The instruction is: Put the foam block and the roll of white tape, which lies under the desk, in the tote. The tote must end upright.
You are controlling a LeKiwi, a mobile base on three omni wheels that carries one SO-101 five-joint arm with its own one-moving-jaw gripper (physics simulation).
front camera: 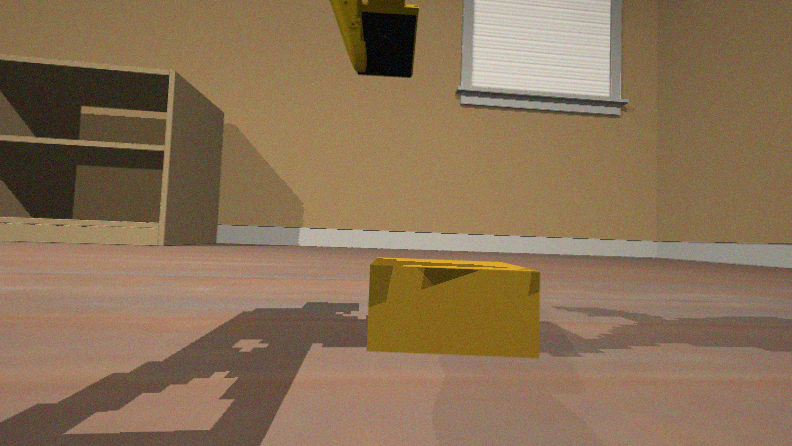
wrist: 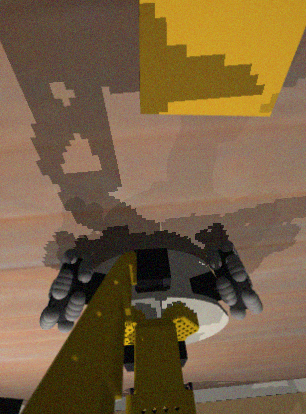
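Pixels of known places: hand at its tool point: (front camera: 366, 60) (wrist: 136, 263); arm's base at its link origin: (wrist: 153, 312).
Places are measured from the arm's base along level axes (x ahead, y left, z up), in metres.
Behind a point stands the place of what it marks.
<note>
The yellow foam block (front camera: 454, 318) {x 0.212, y -0.041, z -0.071 m} (wrist: 220, 30) {x 0.255, y -0.040, z -0.045 m} lies flat on the floor. It is ahead and right of centre in the front view and at the upper right of the wrist view, where its far part is cut off. My gripper (wrist: 131, 257) is open and empty. One long yellow jaw slants up from the lower left in the wrist view, its tip above the front of my base and short of the block. The moving jaw is not clearly seen. The tote and the roll of white tape do not show in either view.
A wooden shelf unit (front camera: 193, 166) {x 1.270, y 0.757, z 0.217 m} stands at the left by the tan wall (front camera: 387, 166) {x 1.578, y -0.001, z 0.323 m}. A window (front camera: 540, 47) {x 1.619, y -0.789, z 1.005 m} is at the upper right. Part of my arm (front camera: 387, 41) {x 0.241, y 0.000, z 0.095 m} hangs at the top. My wheels (wrist: 65, 290) (wrist: 232, 280) flank my base. Shadows cross the wooden floor (front camera: 360, 398) {x 0.167, y 0.004, z -0.090 m}.
</note>
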